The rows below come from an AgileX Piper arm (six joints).
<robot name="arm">
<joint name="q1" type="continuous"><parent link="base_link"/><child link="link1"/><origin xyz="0 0 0.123"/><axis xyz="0 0 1"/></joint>
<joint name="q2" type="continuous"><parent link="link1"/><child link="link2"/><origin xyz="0 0 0" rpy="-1.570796 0 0"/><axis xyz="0 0 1"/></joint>
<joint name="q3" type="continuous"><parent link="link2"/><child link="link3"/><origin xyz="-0.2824 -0.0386 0"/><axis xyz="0 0 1"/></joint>
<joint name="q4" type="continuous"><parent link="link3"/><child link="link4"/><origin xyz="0.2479 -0.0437 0" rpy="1.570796 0 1.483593"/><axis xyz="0 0 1"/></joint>
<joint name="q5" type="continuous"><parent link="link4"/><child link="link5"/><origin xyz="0 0 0" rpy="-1.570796 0 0"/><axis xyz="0 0 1"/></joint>
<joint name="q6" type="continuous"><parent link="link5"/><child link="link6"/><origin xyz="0 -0.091 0" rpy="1.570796 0 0"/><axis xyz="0 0 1"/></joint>
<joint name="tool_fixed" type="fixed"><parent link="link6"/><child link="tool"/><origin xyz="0 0 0"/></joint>
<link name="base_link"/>
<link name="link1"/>
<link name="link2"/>
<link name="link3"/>
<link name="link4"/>
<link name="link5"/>
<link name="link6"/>
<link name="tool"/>
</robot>
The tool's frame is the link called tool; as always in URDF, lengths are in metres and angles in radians. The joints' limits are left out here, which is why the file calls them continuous.
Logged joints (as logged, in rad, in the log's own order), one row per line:
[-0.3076 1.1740 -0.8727 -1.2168 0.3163 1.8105]
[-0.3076 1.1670 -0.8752 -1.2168 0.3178 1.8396]
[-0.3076 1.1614 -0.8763 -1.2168 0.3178 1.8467]
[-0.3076 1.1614 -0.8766 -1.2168 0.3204 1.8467]
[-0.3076 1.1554 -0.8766 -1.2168 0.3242 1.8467]
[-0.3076 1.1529 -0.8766 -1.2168 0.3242 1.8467]
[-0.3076 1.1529 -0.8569 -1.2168 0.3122 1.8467]
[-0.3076 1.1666 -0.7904 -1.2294 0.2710 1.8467]
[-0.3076 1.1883 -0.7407 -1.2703 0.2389 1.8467]
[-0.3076 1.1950 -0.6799 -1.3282 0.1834 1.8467]
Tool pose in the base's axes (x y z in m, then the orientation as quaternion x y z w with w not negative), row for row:
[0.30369 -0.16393 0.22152 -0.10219 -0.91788 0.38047 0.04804]
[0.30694 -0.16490 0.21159 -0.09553 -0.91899 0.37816 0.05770]
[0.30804 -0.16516 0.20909 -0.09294 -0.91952 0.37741 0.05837]
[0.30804 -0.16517 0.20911 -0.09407 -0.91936 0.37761 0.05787]
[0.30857 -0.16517 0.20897 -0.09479 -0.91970 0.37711 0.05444]
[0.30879 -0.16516 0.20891 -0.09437 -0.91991 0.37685 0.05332]
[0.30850 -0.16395 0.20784 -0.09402 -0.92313 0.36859 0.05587]
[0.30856 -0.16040 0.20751 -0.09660 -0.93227 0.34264 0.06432]
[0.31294 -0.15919 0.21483 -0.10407 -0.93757 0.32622 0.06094]
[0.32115 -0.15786 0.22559 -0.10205 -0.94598 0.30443 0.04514]
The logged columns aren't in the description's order. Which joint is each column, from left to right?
Columns, left to right: q1, q5, q4, q3, q6, q2.
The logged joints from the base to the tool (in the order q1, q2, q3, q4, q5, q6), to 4 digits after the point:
[-0.3076 1.8105 -1.2168 -0.8727 1.1740 0.3163]
[-0.3076 1.8396 -1.2168 -0.8752 1.1670 0.3178]
[-0.3076 1.8467 -1.2168 -0.8763 1.1614 0.3178]
[-0.3076 1.8467 -1.2168 -0.8766 1.1614 0.3204]
[-0.3076 1.8467 -1.2168 -0.8766 1.1554 0.3242]
[-0.3076 1.8467 -1.2168 -0.8766 1.1529 0.3242]
[-0.3076 1.8467 -1.2168 -0.8569 1.1529 0.3122]
[-0.3076 1.8467 -1.2294 -0.7904 1.1666 0.2710]
[-0.3076 1.8467 -1.2703 -0.7407 1.1883 0.2389]
[-0.3076 1.8467 -1.3282 -0.6799 1.1950 0.1834]

